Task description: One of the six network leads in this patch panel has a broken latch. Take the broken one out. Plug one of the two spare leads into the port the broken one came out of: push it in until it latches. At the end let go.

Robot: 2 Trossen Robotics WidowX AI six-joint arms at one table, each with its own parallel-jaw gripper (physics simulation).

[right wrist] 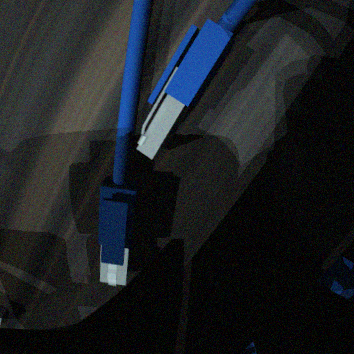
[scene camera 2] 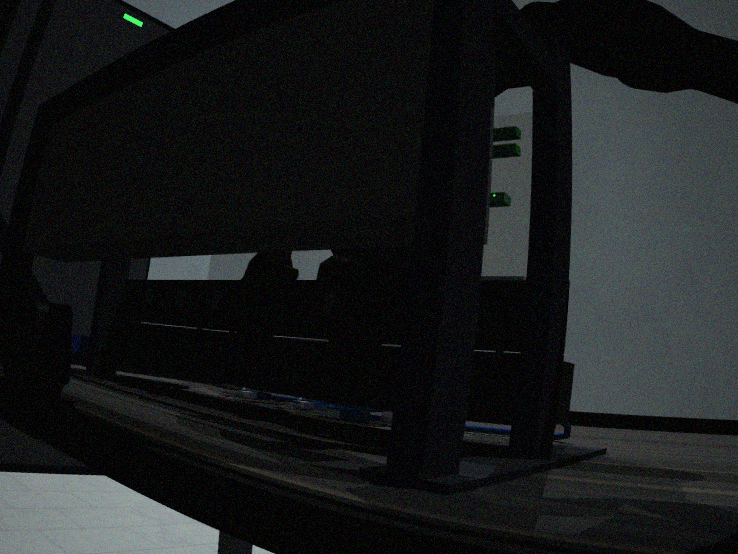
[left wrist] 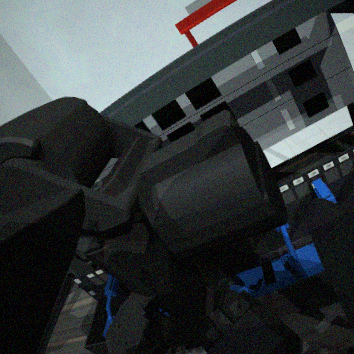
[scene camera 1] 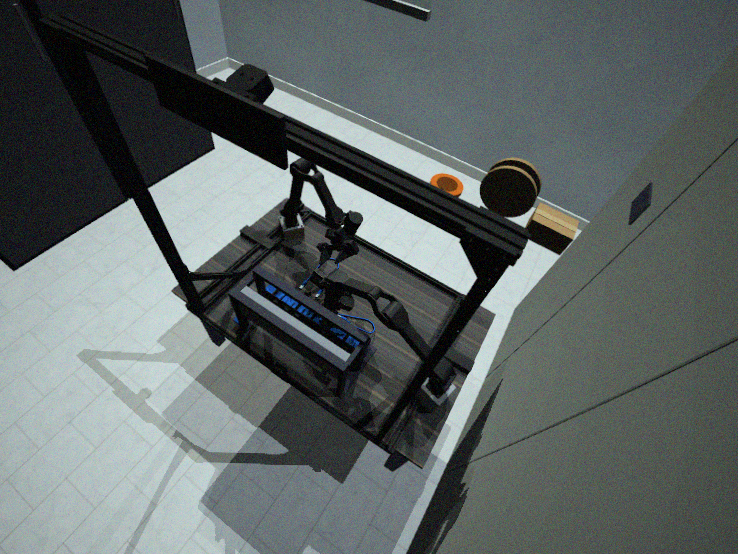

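Pixels of known places: left gripper, between the fingertips: (left wrist: 200, 206) (scene camera 1: 327, 263); right gripper, between the fingertips: (right wrist: 209, 250) (left wrist: 241, 326); left arm's base, origin of its link: (scene camera 1: 291, 221); right arm's base, origin of its link: (scene camera 1: 437, 386).
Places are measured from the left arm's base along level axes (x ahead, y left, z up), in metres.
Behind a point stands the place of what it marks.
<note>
The dark patch panel (left wrist: 300, 192) {x 0.484, y -0.125, z 0.018 m} carries a row of white labels and blue leads (scene camera 1: 289, 301) {x 0.458, y -0.125, z 0.026 m} (left wrist: 324, 191) {x 0.453, y -0.117, z 0.025 m}; no broken latch can be made out. In the right wrist view one spare lead (right wrist: 197, 65) {x 0.546, y 0.072, z -0.054 m}, blue with a pale plug and a visible latch tab, lies on the table. The other spare lead (right wrist: 113, 225) {x 0.497, y 0.032, z -0.056 m} is near upright in the picture, in shade. My right gripper (scene camera 1: 320, 277) (right wrist: 209, 250) {x 0.527, y 0.012, z -0.047 m} appears shut on this second lead, in front of the panel; its fingertips are very dark. My left gripper (scene camera 1: 326, 256) {x 0.417, y 0.038, z 0.169 m} is open above it.
The right arm (scene camera 1: 390, 310) {x 0.737, y 0.139, z 0.281 m} crosses close below the left gripper and fills much of the left wrist view. The panel's stand has a pale top bar (scene camera 1: 298, 325) {x 0.639, y -0.138, z 0.172 m} and dark uprights (scene camera 2: 441, 357) {x 0.844, y -0.052, z -0.019 m}. A blue cable loop (scene camera 1: 370, 325) {x 0.609, y 0.178, z -0.062 m} lies by its right end. A black frame (scene camera 1: 160, 238) {x 0.337, y -0.475, z 0.390 m} surrounds the table.
</note>
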